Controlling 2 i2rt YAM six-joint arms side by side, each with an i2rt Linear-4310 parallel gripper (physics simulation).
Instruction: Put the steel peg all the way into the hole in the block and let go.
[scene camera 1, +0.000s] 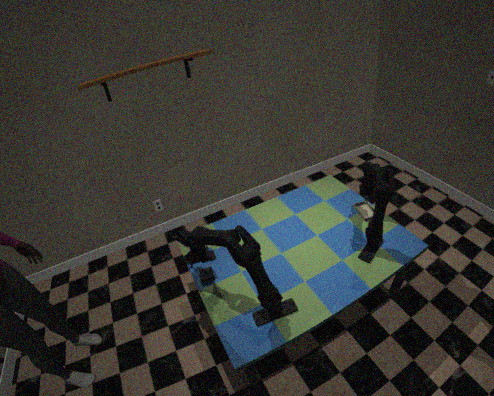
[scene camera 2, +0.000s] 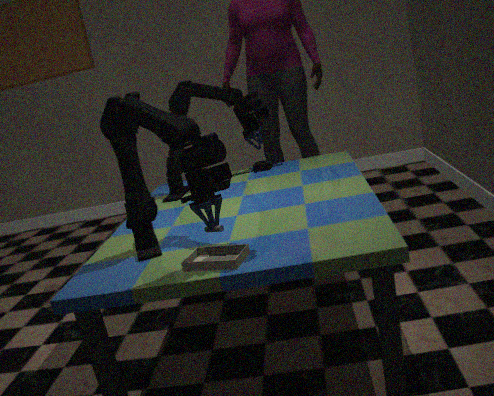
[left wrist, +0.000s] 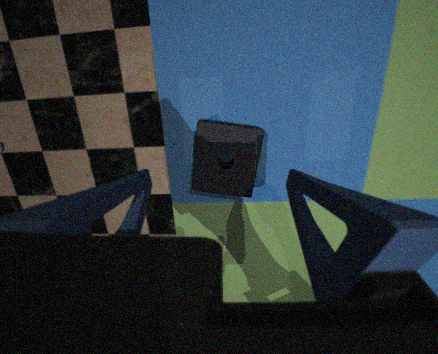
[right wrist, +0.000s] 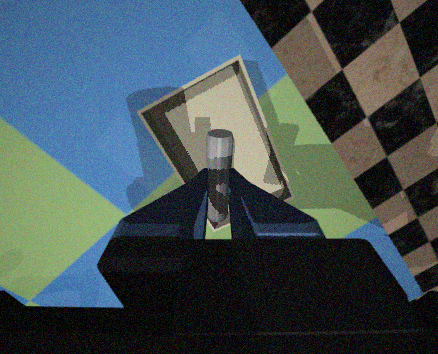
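Where they show: left gripper, fingertip midpoint: (scene camera 1: 201, 263) (scene camera 2: 260, 146) (left wrist: 219, 176); right gripper, fingertip midpoint: (scene camera 1: 366, 199) (scene camera 2: 214, 228) (right wrist: 218, 176); left arm's base, origin of the base link: (scene camera 1: 275, 312) (scene camera 2: 178, 194); right arm's base, origin of the base link: (scene camera 1: 371, 248) (scene camera 2: 147, 248).
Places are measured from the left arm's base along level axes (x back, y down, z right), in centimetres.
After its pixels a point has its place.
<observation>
The steel peg (scene camera 2: 214, 229) {z 80.2, x -39.5, y -9.3 cm} (right wrist: 219, 147) {z 80.2, x -41.0, y -10.2 cm} is a short grey cylinder held between the fingertips of my right gripper (scene camera 2: 212, 224) {z 78.9, x -39.1, y -9.0 cm} (right wrist: 218, 176) {z 78.9, x -39.1, y -9.0 cm}, which is shut on it above the table. The peg lies roughly level, crosswise to the fingers. The dark square block (scene camera 1: 206, 276) {z -24.4, x -31.0, y -3.1 cm} (scene camera 2: 262, 166) {z -20.7, x -33.7, y -1.9 cm} (left wrist: 207, 175) {z -26.0, x -31.5, y -3.1 cm} sits on the table near its edge. Its round hole shows in the left wrist view, facing up and without a peg in it. My left gripper (scene camera 2: 254, 142) {z -24.6, x -33.9, y -10.2 cm} (left wrist: 219, 176) {z -24.6, x -33.9, y -10.2 cm} is open and empty, above the block. The right fingertips are hard to see in scene camera 1.
A shallow pale tray (scene camera 1: 364, 210) {z 79.1, x -39.0, y -0.3 cm} (scene camera 2: 207, 266) {z 83.9, x -36.7, y -1.1 cm} (right wrist: 265, 131) {z 83.7, x -37.7, y -2.1 cm} lies near the table edge, behind the peg in the right wrist view. The chequered blue and green table (scene camera 1: 305, 250) {z 29.7, x -27.8, y 0.0 cm} (scene camera 2: 345, 235) {z 71.0, x -70.7, y 0.0 cm} holds both arms. A person (scene camera 2: 272, 45) stands beyond the block's end of the table.
</observation>
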